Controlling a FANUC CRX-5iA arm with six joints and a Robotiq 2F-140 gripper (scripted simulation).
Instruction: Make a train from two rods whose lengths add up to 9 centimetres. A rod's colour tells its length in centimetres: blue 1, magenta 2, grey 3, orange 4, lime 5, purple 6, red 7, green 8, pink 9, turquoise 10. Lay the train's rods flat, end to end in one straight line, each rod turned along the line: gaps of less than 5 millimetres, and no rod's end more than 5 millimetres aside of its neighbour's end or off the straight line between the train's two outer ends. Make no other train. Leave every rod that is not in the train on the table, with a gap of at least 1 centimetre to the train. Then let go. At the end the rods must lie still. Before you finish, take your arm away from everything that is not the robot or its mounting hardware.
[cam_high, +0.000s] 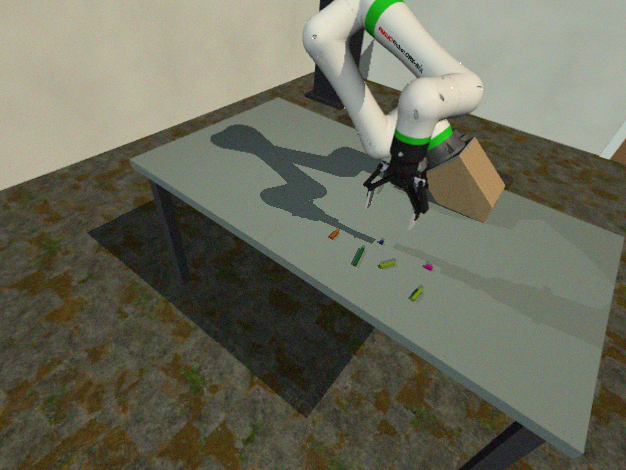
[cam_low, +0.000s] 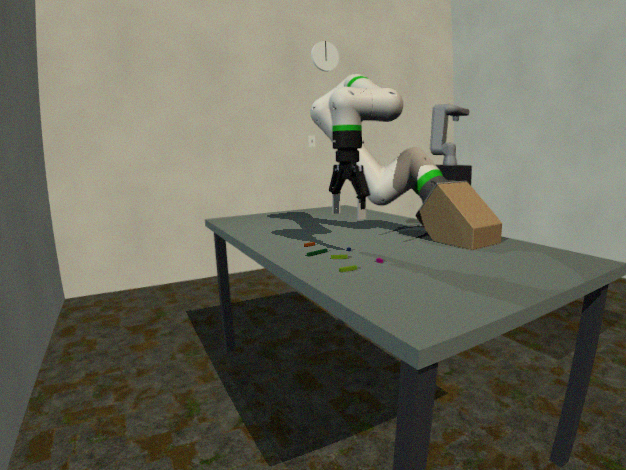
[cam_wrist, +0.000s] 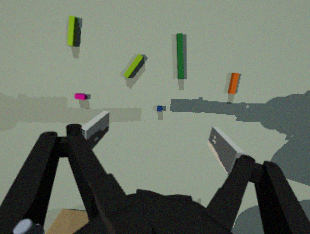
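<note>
My gripper is now 12 cm above the green rod, 10 cm short of it and 3 cm to the left of it. From my hand the other things lie so: orange rod 14 cm to the right, 12 cm below, 7 cm ahead; then magenta rod 17 cm to the left, 12 cm below, 1 cm ahead; then blue rod 12 cm below.
</note>
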